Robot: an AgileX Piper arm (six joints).
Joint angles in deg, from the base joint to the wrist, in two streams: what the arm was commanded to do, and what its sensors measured. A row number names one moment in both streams.
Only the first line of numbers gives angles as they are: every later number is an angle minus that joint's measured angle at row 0.
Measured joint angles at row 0:
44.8 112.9 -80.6 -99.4 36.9 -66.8
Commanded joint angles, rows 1 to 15:
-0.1 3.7 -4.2 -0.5 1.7 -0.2
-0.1 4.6 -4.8 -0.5 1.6 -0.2
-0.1 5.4 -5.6 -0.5 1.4 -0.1
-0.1 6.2 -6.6 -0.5 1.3 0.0
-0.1 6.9 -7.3 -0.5 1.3 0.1
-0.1 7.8 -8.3 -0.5 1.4 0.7
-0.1 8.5 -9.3 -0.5 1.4 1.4
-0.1 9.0 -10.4 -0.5 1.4 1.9
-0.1 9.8 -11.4 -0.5 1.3 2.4
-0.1 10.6 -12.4 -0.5 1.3 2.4
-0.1 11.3 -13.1 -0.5 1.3 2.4
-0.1 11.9 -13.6 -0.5 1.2 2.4
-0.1 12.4 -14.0 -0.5 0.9 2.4
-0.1 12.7 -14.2 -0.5 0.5 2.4
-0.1 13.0 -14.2 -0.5 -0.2 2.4
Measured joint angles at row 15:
0.0 11.6 -13.0 0.1 0.8 2.2
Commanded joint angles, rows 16 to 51:
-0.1 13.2 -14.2 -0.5 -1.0 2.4
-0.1 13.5 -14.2 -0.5 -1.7 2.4
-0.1 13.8 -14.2 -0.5 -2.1 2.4
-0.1 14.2 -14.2 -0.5 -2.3 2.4
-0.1 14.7 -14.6 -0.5 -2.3 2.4
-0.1 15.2 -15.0 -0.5 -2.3 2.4
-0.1 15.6 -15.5 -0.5 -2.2 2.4
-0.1 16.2 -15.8 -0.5 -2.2 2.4
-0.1 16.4 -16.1 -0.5 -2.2 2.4
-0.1 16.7 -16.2 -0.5 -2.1 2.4
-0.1 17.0 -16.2 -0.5 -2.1 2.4
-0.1 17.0 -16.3 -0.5 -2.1 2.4
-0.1 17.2 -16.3 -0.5 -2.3 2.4
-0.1 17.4 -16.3 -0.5 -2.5 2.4
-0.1 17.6 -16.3 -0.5 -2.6 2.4
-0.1 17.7 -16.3 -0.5 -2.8 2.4
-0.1 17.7 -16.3 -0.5 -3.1 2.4
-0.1 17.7 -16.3 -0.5 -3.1 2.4
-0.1 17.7 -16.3 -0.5 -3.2 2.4
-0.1 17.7 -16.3 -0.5 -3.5 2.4
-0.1 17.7 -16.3 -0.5 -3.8 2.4
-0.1 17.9 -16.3 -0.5 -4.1 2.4
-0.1 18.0 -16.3 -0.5 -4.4 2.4
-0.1 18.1 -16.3 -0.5 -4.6 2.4
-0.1 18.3 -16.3 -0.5 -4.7 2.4
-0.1 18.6 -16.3 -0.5 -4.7 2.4
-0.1 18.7 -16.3 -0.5 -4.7 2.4
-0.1 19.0 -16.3 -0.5 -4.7 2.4
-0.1 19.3 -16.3 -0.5 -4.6 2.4
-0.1 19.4 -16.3 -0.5 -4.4 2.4
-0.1 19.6 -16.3 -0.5 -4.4 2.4
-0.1 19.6 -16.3 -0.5 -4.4 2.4
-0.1 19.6 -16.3 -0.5 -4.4 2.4
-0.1 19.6 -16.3 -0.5 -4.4 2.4
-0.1 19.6 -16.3 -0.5 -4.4 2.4
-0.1 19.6 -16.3 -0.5 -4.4 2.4
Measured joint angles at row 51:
0.0 19.6 -16.0 0.1 -4.5 2.6
